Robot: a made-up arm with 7 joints.
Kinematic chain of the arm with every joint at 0, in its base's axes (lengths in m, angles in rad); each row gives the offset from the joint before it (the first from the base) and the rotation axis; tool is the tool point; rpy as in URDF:
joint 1: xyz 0 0 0.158 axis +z
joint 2: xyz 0 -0.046 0.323 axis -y
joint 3: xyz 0 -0.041 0.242 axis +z
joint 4: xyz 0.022 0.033 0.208 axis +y
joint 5: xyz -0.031 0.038 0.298 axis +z
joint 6: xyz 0 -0.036 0.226 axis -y
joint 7: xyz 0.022 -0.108 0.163 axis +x
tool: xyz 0 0 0 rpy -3.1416 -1.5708 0
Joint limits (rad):
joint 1: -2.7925..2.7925
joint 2: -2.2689..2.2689
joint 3: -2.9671..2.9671
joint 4: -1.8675..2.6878
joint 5: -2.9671..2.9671
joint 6: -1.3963..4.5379
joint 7: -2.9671..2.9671
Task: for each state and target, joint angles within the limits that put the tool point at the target. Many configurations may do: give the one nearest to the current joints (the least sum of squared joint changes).
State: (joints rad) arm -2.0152 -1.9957 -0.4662 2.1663 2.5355 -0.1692 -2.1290
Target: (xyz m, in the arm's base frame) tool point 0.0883 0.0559 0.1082
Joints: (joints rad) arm -2.1052 -1.3609 -0.2483 2.6807 2.3991 -0.2159 -2.1290
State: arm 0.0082 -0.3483 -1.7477 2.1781 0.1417 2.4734 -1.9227
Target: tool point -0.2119 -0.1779 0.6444
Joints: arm -0.2662 -0.2513 -2.0975 2.6878 0.5333 2.7279 -1.9227
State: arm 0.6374 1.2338 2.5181 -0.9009 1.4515 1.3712 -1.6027
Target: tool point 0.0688 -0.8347 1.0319
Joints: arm 1.1854 1.2943 2.2355 -0.9955 1.5250 1.1741 -1.6027
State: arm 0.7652 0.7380 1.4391 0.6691 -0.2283 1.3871 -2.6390
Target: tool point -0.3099 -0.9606 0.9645
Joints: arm 1.1525 1.1249 1.4293 0.2492 -0.4446 0.9779 -2.6390
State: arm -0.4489 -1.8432 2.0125 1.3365 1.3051 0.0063 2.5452
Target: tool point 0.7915 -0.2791 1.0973
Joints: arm -0.6089 -1.3818 2.3900 0.6808 1.4489 -0.0448 2.5452
